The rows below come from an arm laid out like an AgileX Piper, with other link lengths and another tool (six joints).
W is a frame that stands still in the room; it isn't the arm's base.
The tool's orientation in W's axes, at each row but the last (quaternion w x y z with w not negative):
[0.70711, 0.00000, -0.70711, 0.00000]
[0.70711, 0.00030, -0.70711, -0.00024]
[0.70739, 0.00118, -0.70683, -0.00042]
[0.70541, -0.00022, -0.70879, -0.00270]
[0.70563, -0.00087, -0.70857, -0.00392]
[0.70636, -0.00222, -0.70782, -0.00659]
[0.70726, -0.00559, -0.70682, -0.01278]
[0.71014, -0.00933, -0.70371, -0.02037]
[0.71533, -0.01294, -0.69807, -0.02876]
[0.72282, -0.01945, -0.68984, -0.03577]
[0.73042, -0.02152, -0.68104, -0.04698]
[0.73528, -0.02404, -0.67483, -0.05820]
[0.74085, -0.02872, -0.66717, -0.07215]
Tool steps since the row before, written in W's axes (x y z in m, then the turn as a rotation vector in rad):
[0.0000, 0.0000, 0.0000, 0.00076, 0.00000, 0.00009]
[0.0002, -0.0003, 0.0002, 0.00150, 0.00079, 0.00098]
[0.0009, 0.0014, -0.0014, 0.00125, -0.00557, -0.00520]
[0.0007, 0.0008, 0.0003, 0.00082, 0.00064, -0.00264]
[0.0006, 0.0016, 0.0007, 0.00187, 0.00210, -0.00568]
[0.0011, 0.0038, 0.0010, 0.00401, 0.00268, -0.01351]
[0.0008, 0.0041, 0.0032, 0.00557, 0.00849, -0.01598]
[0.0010, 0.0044, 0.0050, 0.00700, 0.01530, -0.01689]
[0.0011, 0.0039, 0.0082, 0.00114, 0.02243, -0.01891]
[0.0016, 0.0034, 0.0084, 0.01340, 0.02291, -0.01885]
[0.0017, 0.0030, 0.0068, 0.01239, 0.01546, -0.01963]
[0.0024, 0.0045, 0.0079, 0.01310, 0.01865, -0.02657]
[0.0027, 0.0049, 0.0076, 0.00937, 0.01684, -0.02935]
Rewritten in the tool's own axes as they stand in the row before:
[0.0000, 0.0000, 0.0000, 0.00009, 0.00000, -0.00076]
[0.0002, -0.0003, -0.0002, 0.00098, 0.00079, -0.00150]
[-0.0014, 0.0014, -0.0009, -0.00519, -0.00558, -0.00125]
[0.0003, 0.0008, -0.0007, -0.00265, 0.00063, -0.00080]
[0.0007, 0.0016, -0.0006, -0.00570, 0.00209, -0.00183]
[0.0010, 0.0038, -0.0011, -0.01353, 0.00265, -0.00395]
[0.0032, 0.0042, -0.0007, -0.01606, 0.00847, -0.00536]
[0.0049, 0.0045, -0.0008, -0.01707, 0.01532, -0.00651]
[0.0081, 0.0041, -0.0007, -0.01939, 0.02204, -0.00030]
[0.0084, 0.0037, -0.0009, -0.01878, 0.02349, -0.01246]
[0.0068, 0.0034, -0.0009, -0.01934, 0.01595, -0.01223]
[0.0078, 0.0051, -0.0012, -0.02635, 0.01890, -0.01318]
[0.0075, 0.0056, -0.0012, -0.02936, 0.01642, -0.01006]

